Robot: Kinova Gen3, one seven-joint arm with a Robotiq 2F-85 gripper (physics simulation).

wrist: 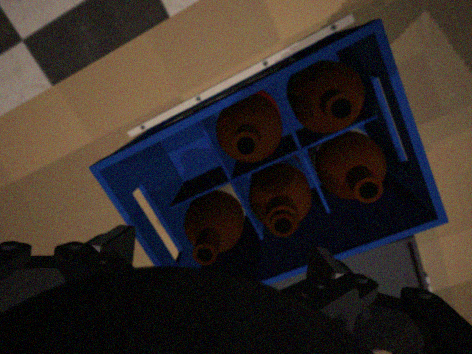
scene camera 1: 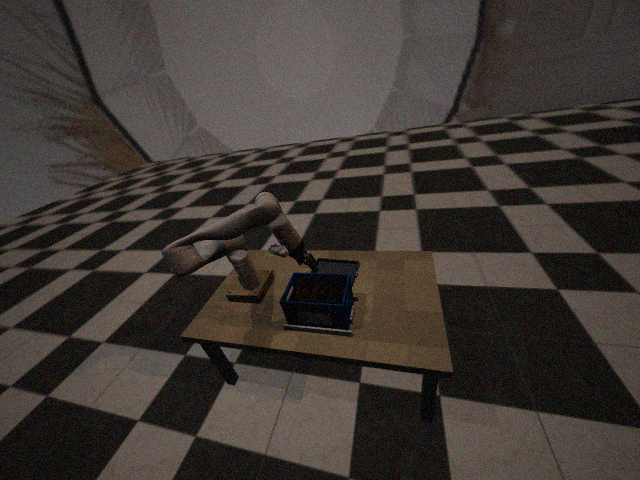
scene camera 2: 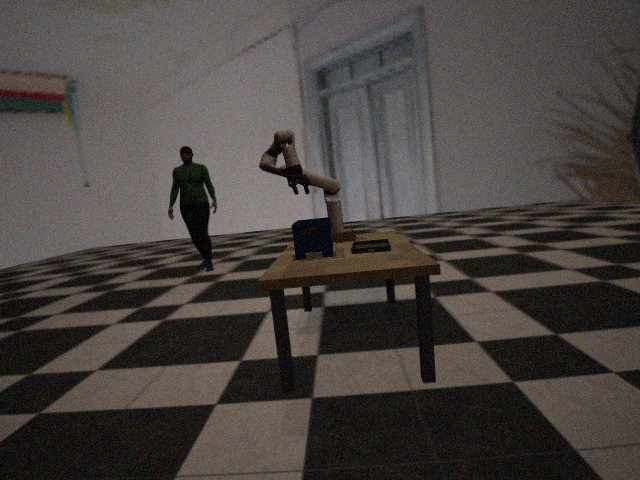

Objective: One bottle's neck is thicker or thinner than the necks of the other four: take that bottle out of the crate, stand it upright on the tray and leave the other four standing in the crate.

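Places are measured from the arm's base along level axes (x ahead, y left, z up), in millimetres.
Pixels of known places: gripper, fingertip midpoint: (wrist: 220, 255) (scene camera 1: 308, 267) (scene camera 2: 302, 194); arm's base at its link origin: (scene camera 1: 253, 284) (scene camera 2: 336, 232).
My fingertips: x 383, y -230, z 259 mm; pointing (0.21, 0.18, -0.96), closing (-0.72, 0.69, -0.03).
Observation:
For each thing: its top centre in the pictures, then the offset to it from my fingertips. "spot": a spot on its surface instead.
- blue crate at its top centre: (wrist: 264, 194) (scene camera 1: 315, 287) (scene camera 2: 312, 220) dx -1, dy +36, dz -142 mm
- pale strip at a spot on its surface: (wrist: 230, 82) (scene camera 1: 316, 327) spot: dx -19, dy -61, dz -287 mm
The blue crate (scene camera 1: 315, 316) (scene camera 2: 312, 242) (wrist: 400, 234) stands on the table. In the wrist view, brown bottles stand in it: top right (wrist: 327, 95), top middle (wrist: 250, 125), bottom left (wrist: 215, 217), bottom middle (wrist: 280, 192) and bottom right (wrist: 352, 162). The top left compartment is empty. I cannot tell surely whose neck differs; the bottom left one looks slightly narrow. My gripper (scene camera 1: 314, 267) (scene camera 2: 301, 191) (wrist: 220, 255) is open and empty, above and apart from the crate. The dark tray (scene camera 1: 336, 267) (scene camera 2: 371, 245) (wrist: 385, 265) lies beside the crate, partly hidden in the wrist view.
The wooden table (scene camera 1: 398, 320) (scene camera 2: 356, 273) carries the arm's base block (scene camera 1: 248, 297) beside the crate. A pale strip (scene camera 1: 317, 329) (wrist: 230, 82) runs along the crate's outer long side. A person in green (scene camera 2: 192, 180) is on the floor behind the table at the left.

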